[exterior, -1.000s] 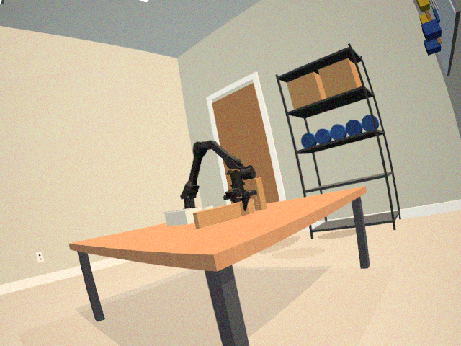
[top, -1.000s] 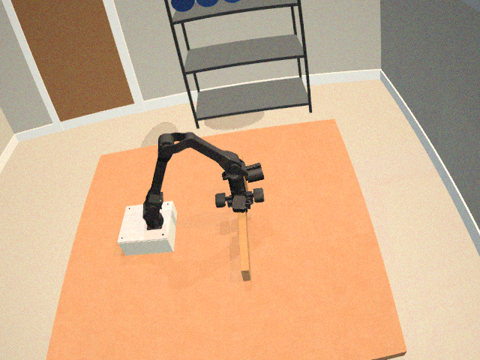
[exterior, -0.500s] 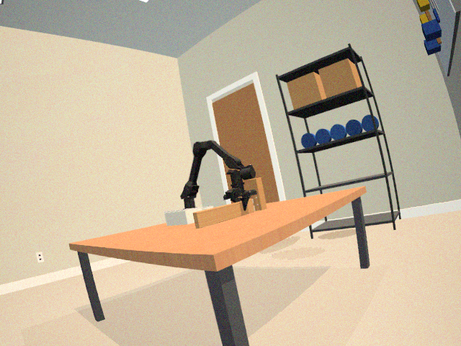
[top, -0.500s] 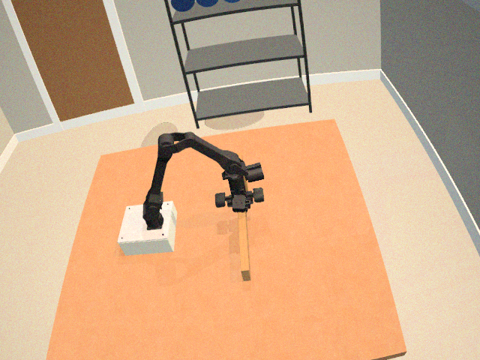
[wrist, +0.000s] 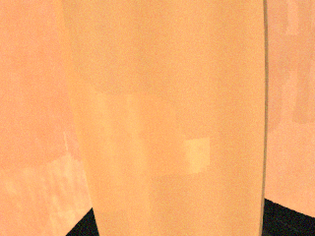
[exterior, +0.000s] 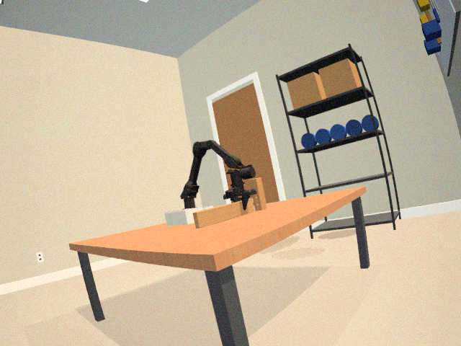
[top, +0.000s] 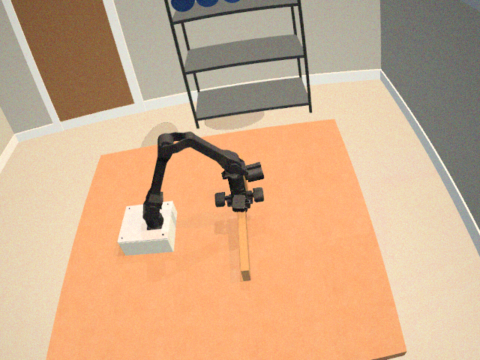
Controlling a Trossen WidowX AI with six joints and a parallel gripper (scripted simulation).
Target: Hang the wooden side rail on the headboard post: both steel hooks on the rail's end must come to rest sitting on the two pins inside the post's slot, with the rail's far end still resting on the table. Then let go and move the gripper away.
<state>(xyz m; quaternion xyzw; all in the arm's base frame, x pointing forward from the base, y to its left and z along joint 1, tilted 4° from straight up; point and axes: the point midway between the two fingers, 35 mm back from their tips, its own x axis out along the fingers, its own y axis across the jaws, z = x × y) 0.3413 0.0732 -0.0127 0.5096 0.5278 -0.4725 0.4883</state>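
Now: gripper tip 15 cm to the right of the wooden headboard post and 6 cm below it.
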